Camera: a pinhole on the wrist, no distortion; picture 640 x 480 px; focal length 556.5 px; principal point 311.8 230.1 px. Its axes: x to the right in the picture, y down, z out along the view. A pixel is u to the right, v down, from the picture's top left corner.
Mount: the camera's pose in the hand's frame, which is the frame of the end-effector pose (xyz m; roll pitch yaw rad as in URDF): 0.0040 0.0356 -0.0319 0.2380 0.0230 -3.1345
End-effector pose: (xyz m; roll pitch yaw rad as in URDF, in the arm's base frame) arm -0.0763 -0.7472 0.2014 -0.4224 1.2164 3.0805
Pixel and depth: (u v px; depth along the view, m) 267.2 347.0 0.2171
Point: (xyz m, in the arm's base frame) -0.2351 -0.8545 0.2403
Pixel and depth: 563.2 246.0 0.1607
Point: -0.1374 -0.8568 0.2987
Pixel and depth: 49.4 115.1 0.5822
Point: -0.5219 -1.1966 0.0740
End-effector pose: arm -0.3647 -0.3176 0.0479 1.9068 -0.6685 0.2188
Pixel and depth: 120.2 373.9 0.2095
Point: -0.2514 -0.4834 0.0682
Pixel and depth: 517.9 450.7 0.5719
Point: -0.2769 -0.8342 -0.2754
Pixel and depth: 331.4 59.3 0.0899
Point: -0.3877 -0.3982 0.0963
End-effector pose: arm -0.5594 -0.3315 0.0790 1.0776 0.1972 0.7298
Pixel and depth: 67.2 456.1 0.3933
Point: -0.1749 -0.4670 0.2058
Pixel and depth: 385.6 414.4 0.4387
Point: -0.3256 -0.6289 0.2877
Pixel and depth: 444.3 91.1 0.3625
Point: -0.4700 -0.4702 0.4147
